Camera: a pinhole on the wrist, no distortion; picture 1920 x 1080 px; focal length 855.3 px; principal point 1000.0 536.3 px. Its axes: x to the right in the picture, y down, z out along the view. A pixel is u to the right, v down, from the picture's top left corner.
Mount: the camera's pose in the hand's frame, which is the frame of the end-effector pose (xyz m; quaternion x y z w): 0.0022 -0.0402 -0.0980 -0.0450 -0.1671 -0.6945 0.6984
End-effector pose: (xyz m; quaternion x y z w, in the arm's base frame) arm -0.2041 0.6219 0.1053 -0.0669 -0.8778 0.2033 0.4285
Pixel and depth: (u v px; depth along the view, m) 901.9 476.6 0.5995
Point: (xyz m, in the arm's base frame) -0.4697 0.6323 -0.3206
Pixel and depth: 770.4 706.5 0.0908
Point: -0.1947 0.6379 0.1138
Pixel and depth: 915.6 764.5 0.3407
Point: -0.4084 0.6502 -0.0346
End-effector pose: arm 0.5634 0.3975 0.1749 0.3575 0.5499 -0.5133 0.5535
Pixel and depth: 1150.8 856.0 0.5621
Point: 0.7046 -0.0894 0.1293
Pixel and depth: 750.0 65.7 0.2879
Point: 0.7346 0.3427 0.3679
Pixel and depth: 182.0 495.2 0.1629
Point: 0.7196 0.4294 0.1790
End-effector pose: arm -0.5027 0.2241 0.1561 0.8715 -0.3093 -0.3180 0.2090
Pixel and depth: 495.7 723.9 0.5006
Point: -0.8512 -0.1309 0.1475
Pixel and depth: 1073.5 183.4 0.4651
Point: -0.9039 0.3122 0.0729
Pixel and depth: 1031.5 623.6 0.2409
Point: -0.6136 0.1948 0.0793
